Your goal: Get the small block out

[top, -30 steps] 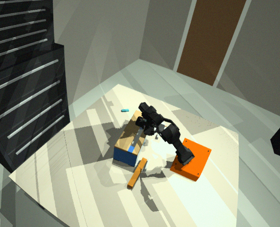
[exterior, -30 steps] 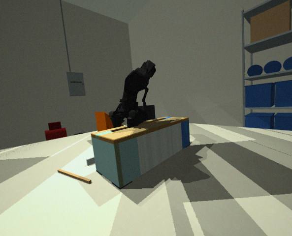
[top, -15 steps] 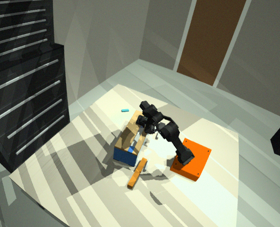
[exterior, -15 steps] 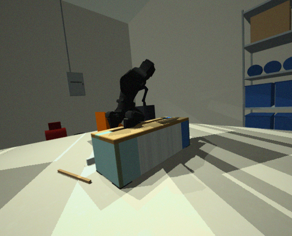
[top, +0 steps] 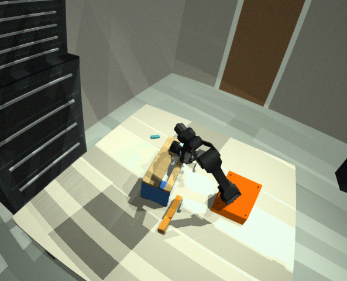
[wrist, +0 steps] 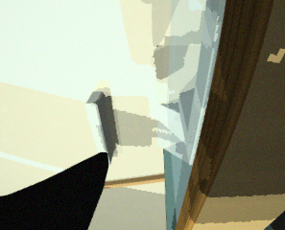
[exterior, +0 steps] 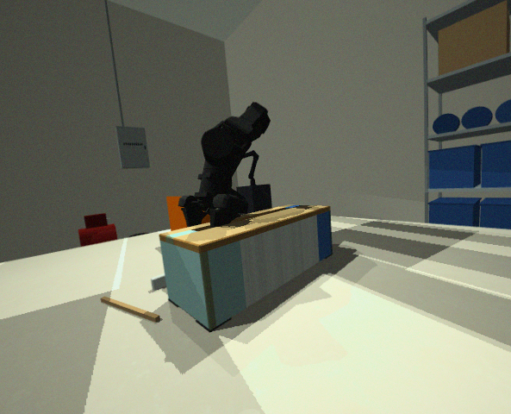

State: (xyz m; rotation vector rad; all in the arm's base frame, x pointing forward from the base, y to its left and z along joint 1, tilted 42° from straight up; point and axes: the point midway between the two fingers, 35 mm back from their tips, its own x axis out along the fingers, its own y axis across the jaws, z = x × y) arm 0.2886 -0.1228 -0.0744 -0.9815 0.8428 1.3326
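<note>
The blue block lies 60 mm ahead of my gripper tip and 20 mm to the right of it. From my gripper tip the other things lie so: thin wooden stick 20 mm behind, 150 mm to the right, 80 mm below; teal piece 270 mm ahead, 170 mm to the right, 80 mm below; long box 30 mm ahead, 110 mm to the left, 30 mm below.
</note>
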